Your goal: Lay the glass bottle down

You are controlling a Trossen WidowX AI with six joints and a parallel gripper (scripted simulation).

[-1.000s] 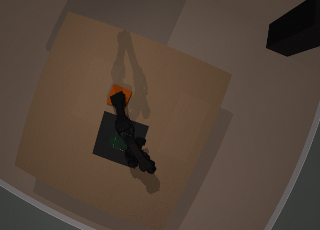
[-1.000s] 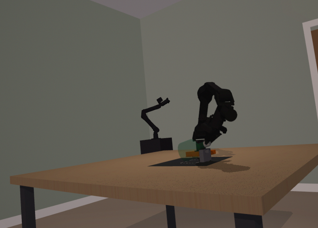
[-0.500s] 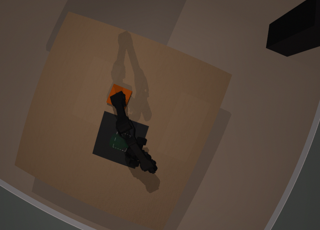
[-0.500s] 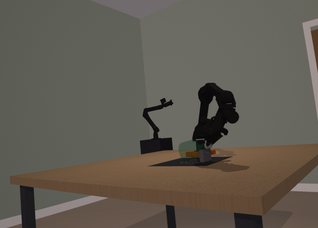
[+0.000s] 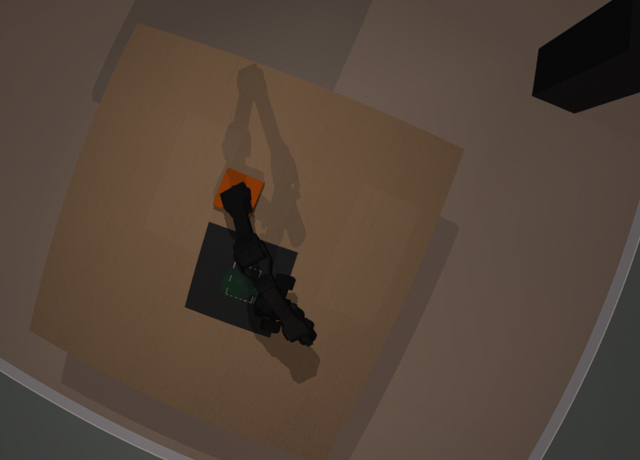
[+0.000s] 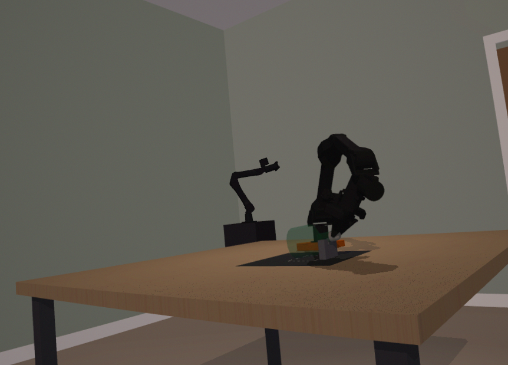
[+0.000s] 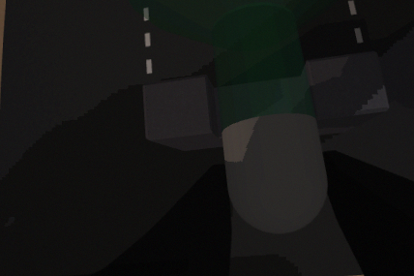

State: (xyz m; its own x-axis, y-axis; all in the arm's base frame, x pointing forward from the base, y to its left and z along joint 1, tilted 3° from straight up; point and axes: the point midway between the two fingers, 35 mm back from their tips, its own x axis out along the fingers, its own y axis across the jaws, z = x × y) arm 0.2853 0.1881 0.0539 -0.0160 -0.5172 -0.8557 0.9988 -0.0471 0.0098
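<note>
My gripper tip is 110 mm to the left of the black mat and 60 mm above it. From my gripper tip the other things lie so: green glass bottle: 50 mm to the right.
</note>
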